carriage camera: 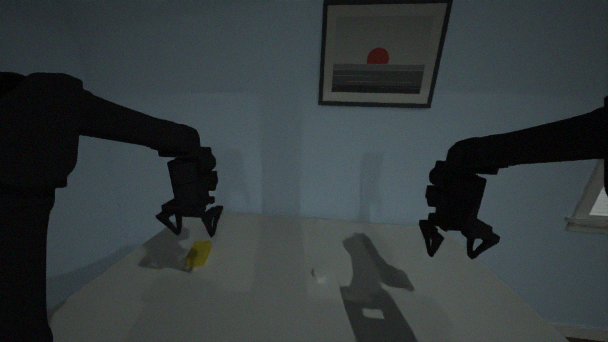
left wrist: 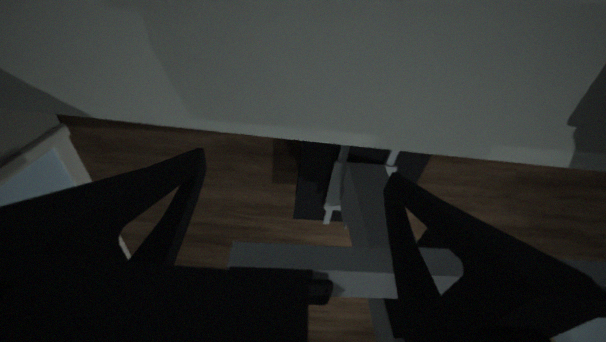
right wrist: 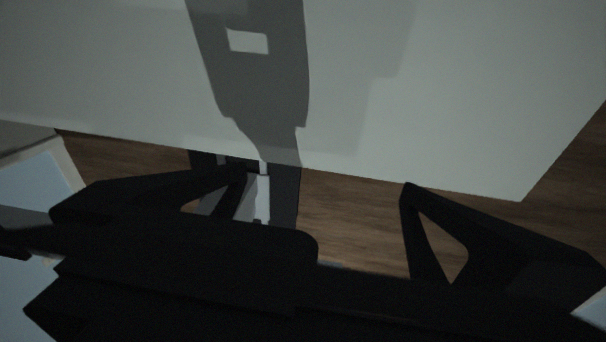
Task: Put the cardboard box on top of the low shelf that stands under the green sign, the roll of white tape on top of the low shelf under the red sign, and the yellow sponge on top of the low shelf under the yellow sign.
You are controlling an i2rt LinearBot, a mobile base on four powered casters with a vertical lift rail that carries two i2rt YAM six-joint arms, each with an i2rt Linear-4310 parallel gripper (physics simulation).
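Frame: origin at the left arm's base, x back, y left, z down, level; millimetres.
Where they show: left gripper, between the fingertips: [carriage camera: 195,235] [left wrist: 298,170]; right gripper, between the fingertips: [carriage camera: 449,256] [right wrist: 322,180].
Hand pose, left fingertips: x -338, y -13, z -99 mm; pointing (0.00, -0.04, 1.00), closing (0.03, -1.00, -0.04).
After its pixels a point has its place.
The yellow sponge [carriage camera: 199,253] @[x -529, y 122, z 129 mm] lies on the white table [carriage camera: 270,310] @[x -360, y -206, z 174 mm] [left wrist: 350,75] @[x -300, y -94, z 174 mm] [right wrist: 450,100] @[x -327, y -853, z 174 mm] at the left in the carriage view. A small pale object [carriage camera: 320,278] @[x -480, y -364, z 157 mm], perhaps the roll of white tape, lies near the middle of the table; it is too small and dim to be sure. My left gripper [carriage camera: 195,234] @[x -338, y -13, z -99 mm] [left wrist: 298,170] @[x -338, y -13, z -99 mm] is open and empty, above and just behind the sponge in the picture. My right gripper [carriage camera: 452,256] @[x -331, y -666, z -94 mm] [right wrist: 322,180] @[x -331, y -666, z -94 mm] is open and empty above the right part of the table. The cardboard box, the low shelves and the coloured signs do not show.
A blue wall stands behind the table, with a framed picture [carriage camera: 322,55] @[x -950, y -334, z -696 mm] on it and a window sill [carriage camera: 582,224] @[x -877, y -1725, z 79 mm] at the right. Arm shadows fall across the table top. Beyond the table edge, brown floor [left wrist: 240,200] @[x 757, y 240, z 895 mm] [right wrist: 350,210] @[x 578, y -905, z 895 mm] and a grey beam [left wrist: 280,255] show in the wrist views.
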